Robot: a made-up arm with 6 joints.
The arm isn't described. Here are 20 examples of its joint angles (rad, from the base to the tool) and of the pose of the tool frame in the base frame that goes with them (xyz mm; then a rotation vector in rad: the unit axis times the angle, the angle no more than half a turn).
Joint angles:
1: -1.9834 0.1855 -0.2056 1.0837 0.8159 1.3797
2: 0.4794 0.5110 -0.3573 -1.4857 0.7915 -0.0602
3: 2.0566 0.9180 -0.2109 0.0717 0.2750 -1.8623
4: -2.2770 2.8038 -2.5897 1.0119 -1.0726 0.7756
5: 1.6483 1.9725 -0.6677 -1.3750 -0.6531 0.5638
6: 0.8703 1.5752 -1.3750 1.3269 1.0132 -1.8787
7: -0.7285 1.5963 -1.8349 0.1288 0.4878 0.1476
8: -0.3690 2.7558 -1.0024 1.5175 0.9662 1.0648
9: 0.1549 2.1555 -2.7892 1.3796 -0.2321 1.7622
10: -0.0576 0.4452 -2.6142 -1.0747 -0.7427 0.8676
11: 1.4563 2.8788 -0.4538 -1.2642 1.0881 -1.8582
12: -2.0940 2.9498 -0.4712 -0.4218 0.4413 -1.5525
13: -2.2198 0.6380 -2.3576 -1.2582 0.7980 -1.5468
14: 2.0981 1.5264 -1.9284 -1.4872 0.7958 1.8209
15: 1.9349 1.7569 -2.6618 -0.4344 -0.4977 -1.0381
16: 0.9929 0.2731 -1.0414 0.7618 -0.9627 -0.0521
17: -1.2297 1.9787 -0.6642 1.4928 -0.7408 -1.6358
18: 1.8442 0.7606 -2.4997 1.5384 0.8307 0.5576
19: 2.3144 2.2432 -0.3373 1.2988 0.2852 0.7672
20: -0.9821 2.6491 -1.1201 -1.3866 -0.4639 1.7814
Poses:
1: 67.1 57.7 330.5 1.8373 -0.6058 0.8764
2: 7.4 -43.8 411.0 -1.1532 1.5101 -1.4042
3: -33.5 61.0 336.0 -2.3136 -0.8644 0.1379
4: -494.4 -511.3 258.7 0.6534 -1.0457 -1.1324
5: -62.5 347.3 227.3 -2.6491 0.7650 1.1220
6: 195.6 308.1 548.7 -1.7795 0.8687 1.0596
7: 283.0 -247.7 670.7 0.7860 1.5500 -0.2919
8: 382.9 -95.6 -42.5 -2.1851 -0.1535 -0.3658
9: 499.4 64.5 711.4 -1.2262 0.2264 -2.8310
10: -575.8 68.6 607.6 -0.5671 -1.0666 -0.4603
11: 73.5 199.2 -6.8 0.9803 1.4142 -0.0824
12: -95.6 -144.8 -37.3 0.0369 2.3024 1.5486
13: 196.8 326.5 754.7 -0.7688 -0.2550 1.2836
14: -117.3 285.7 739.6 -0.4379 1.4179 1.6191
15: -106.2 245.3 853.9 -0.0987 -0.2164 0.5195
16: -92.9 -204.1 597.8 0.6590 0.0861 1.4186
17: 78.0 -339.1 226.5 -1.5702 -2.2430 1.1770
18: 54.4 -357.0 782.6 1.0846 0.1391 -2.2697
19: -171.7 162.8 123.0 0.3241 -3.0203 0.6504
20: 275.5 -365.6 -13.0 1.7206 2.1566 0.5285
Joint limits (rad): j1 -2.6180..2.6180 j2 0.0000..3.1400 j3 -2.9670..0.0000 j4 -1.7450..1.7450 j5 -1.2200..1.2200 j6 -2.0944..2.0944
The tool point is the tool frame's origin. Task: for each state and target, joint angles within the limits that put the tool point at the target. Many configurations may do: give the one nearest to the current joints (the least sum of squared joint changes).
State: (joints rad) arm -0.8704 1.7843 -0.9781 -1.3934 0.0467 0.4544
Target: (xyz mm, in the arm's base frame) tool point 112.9 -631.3 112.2
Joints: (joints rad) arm -1.3891 2.6134 -1.7803 -1.4024 0.0504 0.4544
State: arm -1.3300 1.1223 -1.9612 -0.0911 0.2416 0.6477
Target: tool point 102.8 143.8 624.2
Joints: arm -2.1863 0.3532 -1.2331 0.0346 0.4578 0.6477
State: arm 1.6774 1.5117 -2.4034 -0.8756 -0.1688 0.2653
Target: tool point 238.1 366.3 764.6
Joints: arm 0.9847 1.9888 -2.6700 -0.8613 -0.0955 0.2653
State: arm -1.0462 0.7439 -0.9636 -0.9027 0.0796 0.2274
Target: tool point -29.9 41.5 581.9
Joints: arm -1.0396 0.4934 -0.9030 -0.9023 0.1006 0.2274
